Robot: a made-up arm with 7 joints. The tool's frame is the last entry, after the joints.
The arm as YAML. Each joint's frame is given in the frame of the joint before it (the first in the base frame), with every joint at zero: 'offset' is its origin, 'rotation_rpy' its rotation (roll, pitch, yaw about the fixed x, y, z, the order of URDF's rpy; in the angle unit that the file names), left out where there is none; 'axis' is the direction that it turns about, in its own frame. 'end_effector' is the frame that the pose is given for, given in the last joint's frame.
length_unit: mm
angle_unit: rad
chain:
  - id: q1
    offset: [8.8, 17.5, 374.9]
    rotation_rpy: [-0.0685, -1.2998, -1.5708]
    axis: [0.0, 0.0, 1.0]
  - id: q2
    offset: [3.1, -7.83, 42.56]
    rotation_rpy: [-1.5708, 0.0, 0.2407]
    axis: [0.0, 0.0, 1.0]
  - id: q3
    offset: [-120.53, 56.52, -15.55]
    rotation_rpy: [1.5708, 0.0, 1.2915]
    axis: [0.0, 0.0, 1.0]
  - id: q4
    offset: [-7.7, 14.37, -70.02]
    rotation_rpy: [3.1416, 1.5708, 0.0]
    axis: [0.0, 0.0, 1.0]
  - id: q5
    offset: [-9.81, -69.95, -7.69]
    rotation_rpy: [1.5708, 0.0, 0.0]
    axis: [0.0, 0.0, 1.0]
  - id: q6
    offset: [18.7, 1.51, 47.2]
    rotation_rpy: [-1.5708, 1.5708, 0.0]
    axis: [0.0, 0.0, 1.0]
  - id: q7
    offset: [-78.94, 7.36, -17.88]
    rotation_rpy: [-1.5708, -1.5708, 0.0]
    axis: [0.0, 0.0, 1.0]
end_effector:
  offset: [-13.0, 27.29, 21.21]
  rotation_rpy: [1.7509, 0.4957, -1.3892]
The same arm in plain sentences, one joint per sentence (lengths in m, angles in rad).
The arm has seven revolute joints in a row. What follows holds with every joint at zero, and every direction is one of the base frame's. Joint 1 is mounted 0.0088 m along +x and 0.0175 m along +y and 0.3749 m along +z from the base frame's origin and rotates about the direction (0.068403, 0.961235, 0.26711). Joint 2 is mounted 0.0049 m along -x and 0.0406 m along +y and 0.0145 m along +z from joint 1 and rotates about the direction (0.968889, -0.0002, -0.247497). Joint 3 is mounted 0.0476 m along -x and 0.0211 m along -y and 0.1235 m along -z from joint 2 and rotates about the direction (0.247497, 0, 0.968889). Joint 4 is mounted 0.0034 m along -x and 0.0077 m along +y and 0.0714 m along -z from joint 3 and rotates about the direction (0.0002, 1, 0). Joint 5 is mounted 0.0702 m along +x and 0.0077 m along -y and 0.0078 m along -z from joint 4 and rotates about the direction (0.968889, -0.0003, -0.247497). Joint 6 is mounted 0.0411 m along +x and 0.0015 m along +y and 0.0298 m along -z from joint 5 and rotates about the direction (0.0003, 1, 0). Joint 7 is mounted 0.0783 m along +x and 0.0179 m along -y and 0.0124 m along -z from joint 6 and rotates about the direction (0.247497, 0, 0.968889). The tool frame, which is the frame that the pose is given for, is mounted 0.0212 m along -x and 0.0130 m along -y and 0.0273 m along +z from joint 7; its axes are the base frame's turned by roll 1.8115, pitch 0.7409 and yaw 0.2167 rad (as in URDF: about the fixed x, then y, then z).
